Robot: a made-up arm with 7 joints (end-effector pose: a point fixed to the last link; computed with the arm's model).
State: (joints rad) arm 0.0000 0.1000 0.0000 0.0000 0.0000 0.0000 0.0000
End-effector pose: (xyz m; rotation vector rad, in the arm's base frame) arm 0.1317 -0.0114 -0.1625 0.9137 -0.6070 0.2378
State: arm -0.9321 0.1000 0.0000 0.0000 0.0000 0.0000 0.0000
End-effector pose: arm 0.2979 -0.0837 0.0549 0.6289 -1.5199 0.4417
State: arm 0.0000 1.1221 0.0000 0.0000 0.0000 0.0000 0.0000
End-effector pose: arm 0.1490 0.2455 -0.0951 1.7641 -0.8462 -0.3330
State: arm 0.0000 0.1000 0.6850 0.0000 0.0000 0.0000 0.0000
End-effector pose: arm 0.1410 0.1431 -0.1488 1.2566 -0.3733 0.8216
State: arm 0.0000 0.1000 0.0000 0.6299 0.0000 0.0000 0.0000
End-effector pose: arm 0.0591 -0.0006 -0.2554 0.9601 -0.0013 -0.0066
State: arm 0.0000 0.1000 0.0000 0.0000 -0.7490 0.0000 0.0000
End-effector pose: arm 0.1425 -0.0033 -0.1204 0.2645 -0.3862 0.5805
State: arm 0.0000 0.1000 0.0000 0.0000 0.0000 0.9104 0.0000
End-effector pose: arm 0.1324 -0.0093 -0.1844 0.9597 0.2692 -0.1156
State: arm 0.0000 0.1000 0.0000 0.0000 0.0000 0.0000 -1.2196
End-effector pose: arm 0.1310 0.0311 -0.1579 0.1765 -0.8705 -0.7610
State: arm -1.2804 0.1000 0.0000 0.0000 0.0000 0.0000 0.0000
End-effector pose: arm 0.2967 -0.1128 0.1601 0.4788 -1.8503 0.5111
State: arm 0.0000 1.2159 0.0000 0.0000 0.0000 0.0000 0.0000
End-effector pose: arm 0.1536 0.2629 -0.0770 1.8394 -0.8638 -0.3921
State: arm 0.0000 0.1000 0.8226 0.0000 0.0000 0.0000 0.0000
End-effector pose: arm 0.1304 0.1726 -0.1431 1.3184 -0.3184 0.9404
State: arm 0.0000 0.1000 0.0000 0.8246 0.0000 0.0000 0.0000
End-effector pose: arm 0.0265 0.0020 -0.2731 0.9612 0.1864 -0.0822
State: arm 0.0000 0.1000 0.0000 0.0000 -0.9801 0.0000 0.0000
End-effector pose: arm 0.1451 0.0055 -0.1099 0.0608 -0.3112 0.6741
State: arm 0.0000 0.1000 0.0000 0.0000 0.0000 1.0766 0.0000
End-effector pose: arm 0.1303 -0.0089 -0.1880 0.9532 0.4294 -0.1801
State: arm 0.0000 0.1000 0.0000 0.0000 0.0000 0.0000 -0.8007
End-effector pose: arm 0.1254 0.0166 -0.1579 0.4468 -0.8019 -0.4249
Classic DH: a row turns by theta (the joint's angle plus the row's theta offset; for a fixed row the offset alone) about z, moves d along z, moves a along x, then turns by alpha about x. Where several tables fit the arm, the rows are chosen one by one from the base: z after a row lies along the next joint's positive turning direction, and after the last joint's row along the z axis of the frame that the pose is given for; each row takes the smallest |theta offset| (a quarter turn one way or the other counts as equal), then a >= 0, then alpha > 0; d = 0 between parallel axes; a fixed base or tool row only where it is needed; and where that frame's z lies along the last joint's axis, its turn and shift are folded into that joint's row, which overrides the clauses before.
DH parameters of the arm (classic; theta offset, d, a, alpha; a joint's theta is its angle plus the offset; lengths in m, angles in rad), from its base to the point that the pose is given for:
base (fixed): -0.071 0.1314 -0.0066 -1.3004
joint 1: -1.3111 0.0562 -0.0022 -1.5708
joint 2: 1.2915 -0.0083 0.007 1.5708
joint 3: 1.5708 -0.2376 0.0247 -1.5708
joint 4: 1.5708 -0.0254 0.013 1.5708
joint 5: 0 0.1717 0.0221 -1.5708
joint 6: -1.5708 -0.0374 0.0483 1.5708
joint 7: -0.5737 0.0002 -0.0126 1.1305
tool (fixed): 1.0162 0.0389 0 0

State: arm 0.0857 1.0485 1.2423 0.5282 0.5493 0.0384 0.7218
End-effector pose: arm 0.0845 0.4680 0.0299 -2.7603 -0.0056 -1.3939
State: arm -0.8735 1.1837 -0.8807 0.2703 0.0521 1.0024 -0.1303
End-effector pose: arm 0.2730 0.2316 -0.0816 2.1991 0.0788 -0.5190
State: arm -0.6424 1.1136 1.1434 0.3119 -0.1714 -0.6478 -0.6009
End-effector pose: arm 0.1751 0.3548 0.1829 1.8497 -1.9109 0.8310
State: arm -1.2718 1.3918 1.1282 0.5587 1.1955 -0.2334 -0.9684
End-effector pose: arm 0.1156 0.4023 0.2923 2.2447 -0.4555 0.5855
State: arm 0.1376 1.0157 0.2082 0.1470 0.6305 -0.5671 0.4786
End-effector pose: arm 0.1062 0.3008 -0.1245 2.0911 -1.4777 -0.2831
